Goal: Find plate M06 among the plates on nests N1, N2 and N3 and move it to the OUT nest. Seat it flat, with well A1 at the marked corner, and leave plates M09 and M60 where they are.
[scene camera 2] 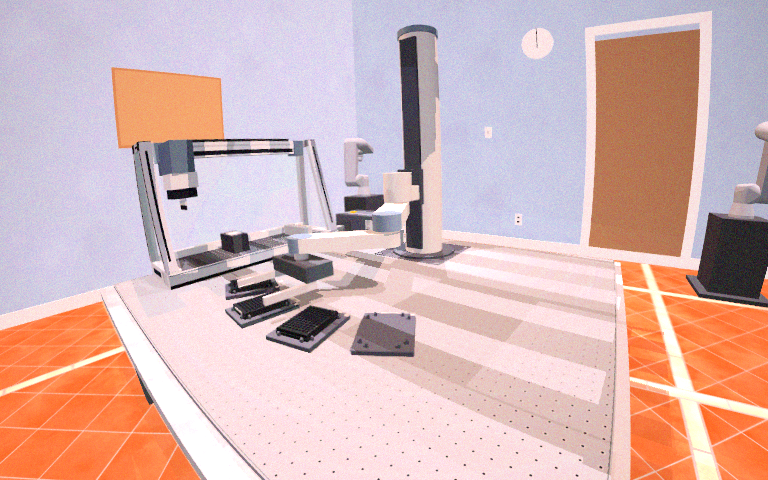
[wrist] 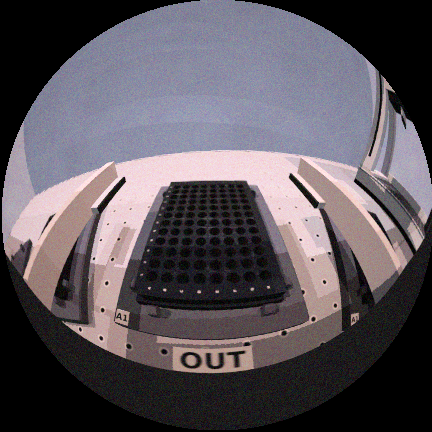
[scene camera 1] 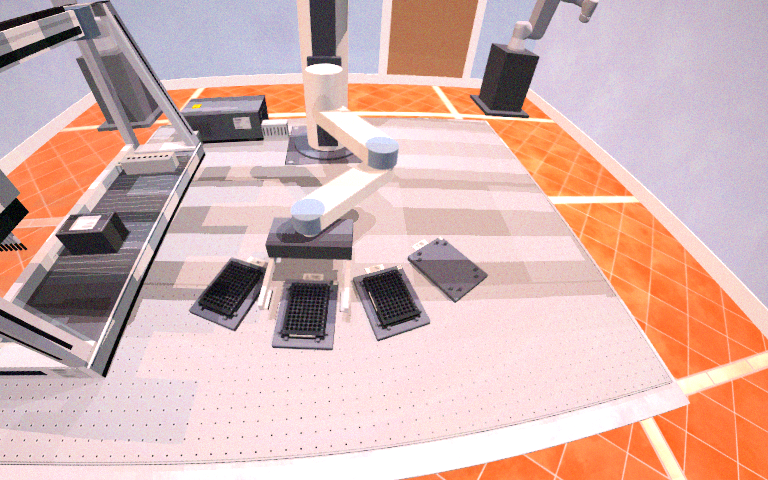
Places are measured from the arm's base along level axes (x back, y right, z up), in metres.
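Pixels of known places: gripper, fingertip midpoint: [scene camera 2: 249, 292] [wrist: 205, 162] [scene camera 1: 303, 309]; arm's base, link origin: [scene camera 2: 423, 253] [scene camera 1: 328, 145].
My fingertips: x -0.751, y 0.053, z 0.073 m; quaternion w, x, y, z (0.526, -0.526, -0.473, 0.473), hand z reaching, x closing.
Note:
For each thing: its top centre in the pictures, then the offset to it from my fingertips. "spot": a spot on its surface instead.
- black plate, top centre: [wrist: 207, 217] [scene camera 1: 306, 307] [scene camera 2: 260, 301] dz -0.034, dx +0.024, dy -0.002 m
- OUT nest, top centre: [wrist: 208, 222] [scene camera 1: 306, 308] [scene camera 2: 260, 303] dz -0.038, dx +0.025, dy -0.001 m
- nest's A1 mark, top centre: [wrist: 121, 316] dz -0.048, dx +0.094, dy -0.064 m
- bare nest, top centre: [scene camera 2: 386, 326] [scene camera 1: 448, 262] dz -0.038, dx +0.122, dy -0.337 m
- dark box, surface spot: [scene camera 1: 93, 237] spot: dz +0.044, dx +0.186, dy +0.491 m
- grey case, surface spot: [scene camera 1: 226, 121] spot: dz +0.025, dx +0.786, dy +0.318 m
A black plate [scene camera 1: 306, 310] [scene camera 2: 260, 306] [wrist: 212, 235] lies level on the OUT nest [scene camera 1: 278, 341] [wrist: 215, 326], between its corner posts. The nest's A1 mark [wrist: 122, 317] is at the near left corner in the wrist view; the plate's own lettering is too small to read. My gripper [scene camera 1: 305, 300] [scene camera 2: 250, 292] [wrist: 205, 162] is open above this plate, one finger off each long side, touching neither. Two more black plates sit on nests to either side: one [scene camera 1: 233, 287] [scene camera 2: 252, 287] toward the gantry, one [scene camera 1: 390, 297] [scene camera 2: 308, 322] on the other side. Their names are not readable.
A bare nest [scene camera 1: 447, 268] [scene camera 2: 385, 333] with small posts stands at the end of the row. A gantry machine [scene camera 1: 152, 266] [scene camera 2: 215, 275] with a dark box [scene camera 1: 93, 237] [scene camera 2: 234, 242] stands beside the row. A grey case [scene camera 1: 226, 121] stands near the arm's column [scene camera 2: 430, 141].

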